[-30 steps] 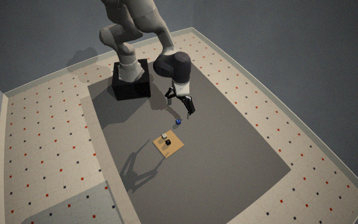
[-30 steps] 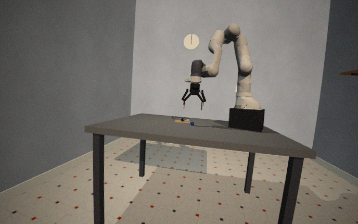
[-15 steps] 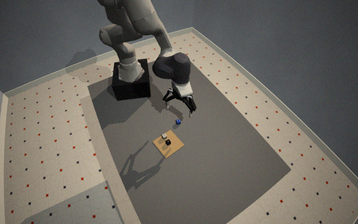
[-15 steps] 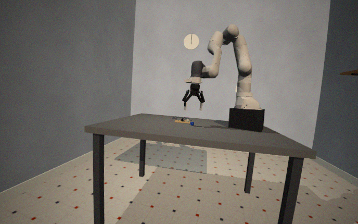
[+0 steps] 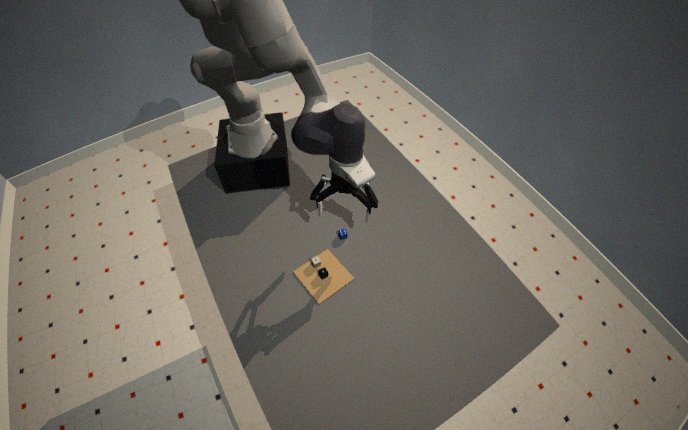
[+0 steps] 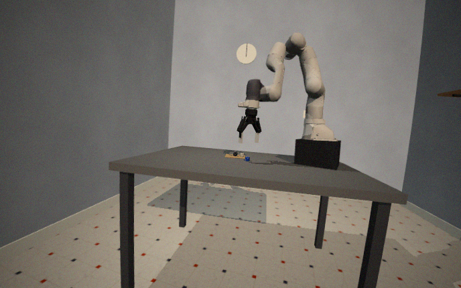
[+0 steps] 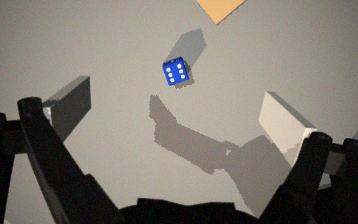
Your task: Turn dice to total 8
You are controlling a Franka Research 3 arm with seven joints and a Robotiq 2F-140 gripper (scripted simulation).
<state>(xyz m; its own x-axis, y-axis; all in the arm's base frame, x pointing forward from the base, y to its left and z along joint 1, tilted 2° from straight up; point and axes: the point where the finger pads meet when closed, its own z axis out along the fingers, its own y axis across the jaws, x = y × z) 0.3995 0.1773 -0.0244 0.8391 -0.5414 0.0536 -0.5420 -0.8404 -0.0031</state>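
Right now my hand is 110 mm above the blue die. The rest, counted from my hand: black die (120 mm to the right, 110 mm below, 110 mm ahead); white die (120 mm to the right, 110 mm below, 60 mm ahead); tan mat (120 mm to the right, 120 mm below, 110 mm ahead).
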